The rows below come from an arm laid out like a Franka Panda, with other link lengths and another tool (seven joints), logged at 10 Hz.
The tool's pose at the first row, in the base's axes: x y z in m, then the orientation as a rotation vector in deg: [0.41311 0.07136 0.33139 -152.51 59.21 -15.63]
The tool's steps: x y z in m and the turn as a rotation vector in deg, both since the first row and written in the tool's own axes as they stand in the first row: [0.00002 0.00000 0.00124 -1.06 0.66 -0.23]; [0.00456 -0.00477 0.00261 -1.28 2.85 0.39]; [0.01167 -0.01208 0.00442 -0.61 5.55 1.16]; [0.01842 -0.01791 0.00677 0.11 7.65 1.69]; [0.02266 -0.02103 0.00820 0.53 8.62 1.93]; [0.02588 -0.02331 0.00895 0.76 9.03 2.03]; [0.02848 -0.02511 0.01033 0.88 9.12 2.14]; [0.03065 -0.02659 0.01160 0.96 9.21 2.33]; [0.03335 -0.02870 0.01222 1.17 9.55 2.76]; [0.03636 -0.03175 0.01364 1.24 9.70 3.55]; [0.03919 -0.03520 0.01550 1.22 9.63 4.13]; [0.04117 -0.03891 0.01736 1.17 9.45 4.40]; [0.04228 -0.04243 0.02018 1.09 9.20 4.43]
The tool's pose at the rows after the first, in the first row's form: [0.41346 0.07157 0.33022 -153.67 59.54 -16.10]; [0.42014 0.07211 0.33079 -153.76 61.10 -18.88]; [0.43041 0.07277 0.33194 -152.94 62.62 -22.73]; [0.43963 0.07272 0.33208 -152.10 63.60 -25.81]; [0.44507 0.07230 0.33204 -151.62 64.00 -27.27]; [0.44906 0.07186 0.33230 -151.36 64.14 -27.90]; [0.45246 0.07161 0.33177 -151.19 64.26 -28.05]; [0.45531 0.07141 0.33120 -151.00 64.50 -28.17]; [0.45877 0.07118 0.33149 -150.56 65.06 -28.63]; [0.46327 0.07155 0.33135 -150.00 66.09 -28.69]; [0.46801 0.07240 0.33090 -149.65 66.84 -28.46]; [0.47229 0.07402 0.33047 -149.52 67.16 -28.13]; [0.47608 0.07627 0.32901 -149.57 67.16 -27.75]
